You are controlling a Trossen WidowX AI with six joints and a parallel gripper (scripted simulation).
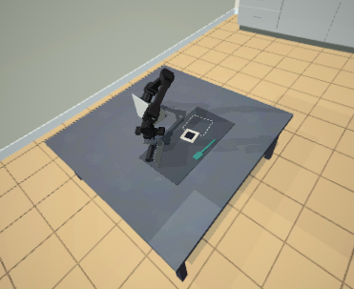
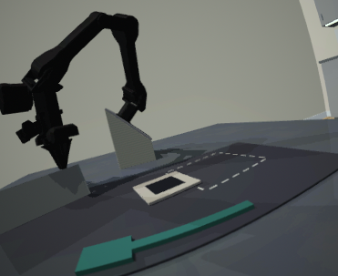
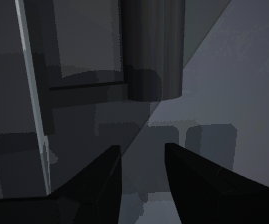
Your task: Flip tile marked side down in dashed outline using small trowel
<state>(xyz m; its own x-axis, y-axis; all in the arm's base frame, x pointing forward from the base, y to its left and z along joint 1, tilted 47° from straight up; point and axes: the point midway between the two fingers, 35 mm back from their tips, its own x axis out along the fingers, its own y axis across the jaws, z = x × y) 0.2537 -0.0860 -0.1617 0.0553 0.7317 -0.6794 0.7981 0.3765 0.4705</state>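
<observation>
My gripper tip is 5 cm short of the black handled tool, 3 cm to the left of it and 4 cm above it. The rest, counted from my gripper tip: dark mat 15 cm ahead, 20 cm to the left, 9 cm below; then teal trowel 29 cm ahead, 18 cm to the left, 6 cm below; then white tile 13 cm ahead, 23 cm to the left, 6 cm below.
</observation>
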